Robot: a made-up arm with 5 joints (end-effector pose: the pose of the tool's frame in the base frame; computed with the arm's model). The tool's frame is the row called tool.
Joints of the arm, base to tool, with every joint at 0 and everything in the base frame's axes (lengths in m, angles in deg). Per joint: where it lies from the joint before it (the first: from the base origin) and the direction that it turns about. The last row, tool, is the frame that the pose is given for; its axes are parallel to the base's.
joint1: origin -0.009 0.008 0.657 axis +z
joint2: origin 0.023 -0.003 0.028 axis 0 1 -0.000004
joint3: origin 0.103 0.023 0.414 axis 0 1 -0.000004
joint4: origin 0.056 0.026 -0.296 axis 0 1 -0.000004
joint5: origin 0.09 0.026 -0.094 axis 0 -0.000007 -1
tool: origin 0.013 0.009 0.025
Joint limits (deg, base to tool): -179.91..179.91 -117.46..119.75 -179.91..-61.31 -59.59..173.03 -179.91..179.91
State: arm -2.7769 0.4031 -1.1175 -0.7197 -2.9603
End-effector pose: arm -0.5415 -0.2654 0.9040 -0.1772 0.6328 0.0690 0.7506
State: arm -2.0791 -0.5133 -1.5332 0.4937 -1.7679
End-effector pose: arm -0.0423 -0.2222 1.3589 -0.6576 0.2421 -0.1106 0.7048
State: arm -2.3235 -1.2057 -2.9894 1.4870 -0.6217
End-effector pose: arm 0.5120 0.4372 1.1294 -0.9719 -0.0957 -0.1617 0.1418
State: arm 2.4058 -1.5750 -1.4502 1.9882 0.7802
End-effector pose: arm 0.1666 -0.2444 1.1425 0.4955 0.0110 0.6308 0.5971
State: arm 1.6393 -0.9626 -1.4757 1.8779 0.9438
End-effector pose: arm -0.0767 0.0197 1.2654 0.2658 -0.0762 0.3275 0.9035
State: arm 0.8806 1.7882 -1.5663 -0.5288 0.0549
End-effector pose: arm 0.2564 0.4555 0.1595 0.0689 -0.1364 0.3965 0.9052
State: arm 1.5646 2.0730 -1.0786 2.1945 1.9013
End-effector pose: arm -0.0656 0.0361 0.2605 0.9866 0.1614 -0.0040 0.0233
